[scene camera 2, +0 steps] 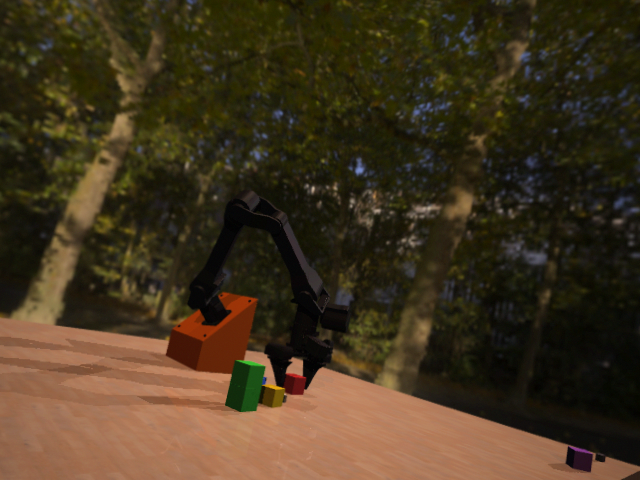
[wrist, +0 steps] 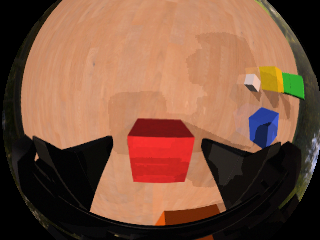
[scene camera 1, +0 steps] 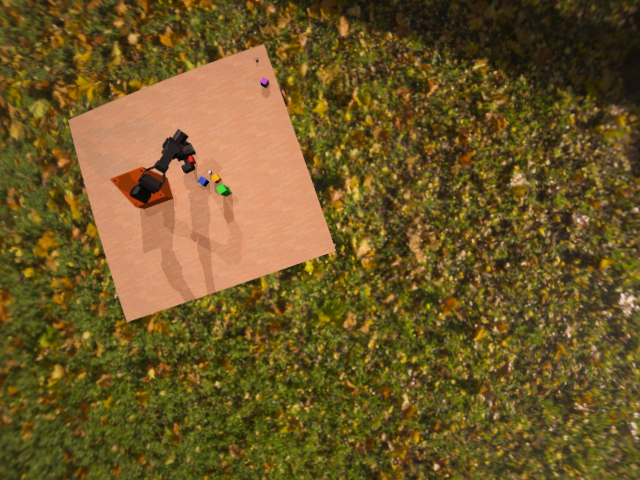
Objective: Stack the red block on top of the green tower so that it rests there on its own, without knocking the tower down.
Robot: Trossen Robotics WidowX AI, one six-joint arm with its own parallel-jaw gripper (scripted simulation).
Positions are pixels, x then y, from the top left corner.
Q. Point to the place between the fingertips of my gripper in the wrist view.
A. At 157, 142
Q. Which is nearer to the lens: the red block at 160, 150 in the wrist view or the blue block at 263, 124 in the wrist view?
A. The red block.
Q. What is my gripper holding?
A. Nothing.
